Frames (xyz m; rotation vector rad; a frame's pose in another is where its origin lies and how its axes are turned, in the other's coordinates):
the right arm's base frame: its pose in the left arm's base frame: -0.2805 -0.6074 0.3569 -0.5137 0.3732 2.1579
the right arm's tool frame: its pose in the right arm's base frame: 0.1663 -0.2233 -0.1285 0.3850 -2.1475 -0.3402
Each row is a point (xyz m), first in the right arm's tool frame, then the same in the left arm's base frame.
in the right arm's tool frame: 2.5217 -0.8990 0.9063
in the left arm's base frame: 2.0852 -0.3349 1.8595
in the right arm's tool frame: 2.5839 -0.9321 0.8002
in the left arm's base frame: 2.0853 -0.2164 1.9064
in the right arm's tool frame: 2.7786 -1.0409 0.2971
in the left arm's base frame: 2.0048 0.3047 2.0637
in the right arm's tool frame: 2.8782 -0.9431 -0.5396
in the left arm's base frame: 1.5629 1.0013 2.2614
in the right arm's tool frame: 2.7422 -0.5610 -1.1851
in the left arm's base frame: 0.8982 1.3574 2.3732
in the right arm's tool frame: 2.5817 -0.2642 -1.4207
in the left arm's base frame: 0.4887 1.3941 2.3916
